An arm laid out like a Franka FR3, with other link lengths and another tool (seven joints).
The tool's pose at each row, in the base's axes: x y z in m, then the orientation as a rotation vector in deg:
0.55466, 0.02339, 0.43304, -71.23, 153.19, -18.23
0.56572, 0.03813, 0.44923, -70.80, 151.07, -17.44
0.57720, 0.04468, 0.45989, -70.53, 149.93, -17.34
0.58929, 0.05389, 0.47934, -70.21, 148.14, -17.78
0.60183, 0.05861, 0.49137, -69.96, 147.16, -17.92
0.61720, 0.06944, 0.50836, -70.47, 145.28, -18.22
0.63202, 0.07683, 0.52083, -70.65, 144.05, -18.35
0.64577, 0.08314, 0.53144, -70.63, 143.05, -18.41
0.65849, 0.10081, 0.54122, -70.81, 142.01, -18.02
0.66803, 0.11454, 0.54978, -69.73, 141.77, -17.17
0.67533, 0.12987, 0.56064, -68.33, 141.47, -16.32
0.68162, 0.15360, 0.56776, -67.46, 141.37, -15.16
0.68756, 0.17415, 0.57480, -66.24, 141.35, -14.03
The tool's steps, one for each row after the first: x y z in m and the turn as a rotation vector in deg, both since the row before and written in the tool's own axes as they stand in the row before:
-0.01947, -0.00312, -0.01459, 0.55, -2.16, -0.07
-0.01335, -0.00720, -0.00762, 0.49, -1.05, -0.04
-0.01700, -0.00854, -0.01573, 1.09, -1.40, -0.19
-0.01305, -0.00977, -0.00765, 0.56, -0.82, -0.05
-0.02041, -0.00965, -0.01151, 0.83, -1.29, -0.76
-0.01670, -0.01030, -0.00668, 0.55, -0.91, -0.39
-0.01491, -0.00973, -0.00494, 0.46, -0.80, -0.21
-0.02328, -0.00199, -0.00489, 0.16, -0.96, -0.29
-0.01815, -0.00174, -0.00451, -0.07, -0.82, 0.78
-0.01878, 0.00030, -0.00731, 0.04, -0.95, 0.98
-0.02398, 0.00781, -0.00417, -0.39, -0.75, 0.73
-0.02124, 0.00641, -0.00388, -0.30, -0.76, 0.98

